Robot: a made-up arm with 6 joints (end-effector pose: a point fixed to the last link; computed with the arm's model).
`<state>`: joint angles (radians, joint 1 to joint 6).
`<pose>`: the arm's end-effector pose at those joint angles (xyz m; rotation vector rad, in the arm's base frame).
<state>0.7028 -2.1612 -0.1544 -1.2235 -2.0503 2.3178</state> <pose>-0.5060 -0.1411 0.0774 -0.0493 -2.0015 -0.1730</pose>
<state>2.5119 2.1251 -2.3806 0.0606 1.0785 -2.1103</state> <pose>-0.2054 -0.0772 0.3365 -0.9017 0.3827 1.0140</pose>
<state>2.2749 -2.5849 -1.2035 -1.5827 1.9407 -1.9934</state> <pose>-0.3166 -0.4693 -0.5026 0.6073 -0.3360 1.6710</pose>
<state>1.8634 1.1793 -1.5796 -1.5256 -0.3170 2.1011</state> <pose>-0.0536 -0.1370 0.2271 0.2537 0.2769 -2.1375</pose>
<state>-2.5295 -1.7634 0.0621 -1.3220 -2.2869 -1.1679</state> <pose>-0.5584 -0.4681 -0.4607 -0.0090 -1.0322 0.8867</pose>
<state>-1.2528 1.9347 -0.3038 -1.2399 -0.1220 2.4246</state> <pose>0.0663 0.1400 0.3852 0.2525 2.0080 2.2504</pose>
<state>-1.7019 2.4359 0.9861 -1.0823 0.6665 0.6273</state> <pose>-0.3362 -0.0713 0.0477 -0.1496 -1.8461 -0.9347</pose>
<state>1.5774 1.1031 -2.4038 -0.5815 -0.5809 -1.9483</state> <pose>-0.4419 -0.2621 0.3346 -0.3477 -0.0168 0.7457</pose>
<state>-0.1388 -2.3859 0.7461 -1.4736 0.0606 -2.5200</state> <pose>-0.9406 0.0060 -0.0988 -0.7089 -0.4698 0.1027</pose>
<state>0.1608 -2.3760 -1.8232 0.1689 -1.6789 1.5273</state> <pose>-0.2940 -0.5555 0.0554 0.2239 0.1440 0.8917</pose>
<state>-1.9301 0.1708 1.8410 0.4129 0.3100 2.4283</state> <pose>0.0622 -0.2836 -0.1569 1.1332 1.2217 1.2179</pose>
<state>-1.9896 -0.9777 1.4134 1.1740 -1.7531 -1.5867</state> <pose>-0.3275 0.3241 -0.2198 -0.5916 0.6548 -1.7212</pose>
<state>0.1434 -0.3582 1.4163 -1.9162 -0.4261 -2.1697</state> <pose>-0.1996 0.6481 -0.3383 -1.2795 0.1436 -1.2540</pose>
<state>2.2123 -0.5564 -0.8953 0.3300 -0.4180 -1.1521</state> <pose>-0.3637 0.1681 -0.1782 1.7579 -1.8111 0.1591</pose>
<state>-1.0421 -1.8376 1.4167 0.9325 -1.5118 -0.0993</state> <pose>-0.5369 0.4754 -0.1594 -2.4174 1.3008 -1.3701</pose>
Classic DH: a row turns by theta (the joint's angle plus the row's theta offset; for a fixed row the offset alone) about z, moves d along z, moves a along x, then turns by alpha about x. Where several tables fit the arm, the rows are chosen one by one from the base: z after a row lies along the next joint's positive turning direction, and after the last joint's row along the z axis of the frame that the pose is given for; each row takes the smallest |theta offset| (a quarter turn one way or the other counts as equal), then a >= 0, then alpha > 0; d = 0 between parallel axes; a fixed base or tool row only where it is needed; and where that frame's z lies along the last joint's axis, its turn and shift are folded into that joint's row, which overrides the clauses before.
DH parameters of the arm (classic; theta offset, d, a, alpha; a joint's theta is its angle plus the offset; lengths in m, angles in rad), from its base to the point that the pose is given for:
base (fixed): 1.5708 0.0712 0 1.5708
joint 1: 0 -0.2249 -0.0378 1.5708
joint 2: 1.5708 -0.0244 0.0498 1.5708
joint 3: 0 0.3354 0.1602 -1.5708
joint 4: 0 -0.1451 -0.108 -1.5708
joint 5: 0 0.2386 -0.072 1.5708
joint 6: -0.3237 0 -0.3383 3.1416
tool (fixed): -0.3237 0.0499 0 0

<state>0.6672 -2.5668 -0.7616 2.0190 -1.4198 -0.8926</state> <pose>-0.2418 -0.6719 -0.3800 1.2942 1.2885 2.1313</pose>
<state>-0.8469 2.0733 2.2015 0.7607 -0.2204 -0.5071</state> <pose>-0.2607 -0.2311 0.6982 1.6451 0.8581 -1.4329</pose>
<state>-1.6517 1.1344 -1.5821 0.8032 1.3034 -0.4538</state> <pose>0.0188 -0.3095 0.2387 0.9883 1.8611 -0.5528</pose>
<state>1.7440 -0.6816 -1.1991 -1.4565 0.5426 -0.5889</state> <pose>0.0154 -0.6159 0.0020 -0.3179 -2.8116 0.1881</pose>
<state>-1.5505 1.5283 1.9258 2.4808 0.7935 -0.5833</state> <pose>0.7168 -0.0799 0.0573 0.9581 -1.2551 2.4740</pose>
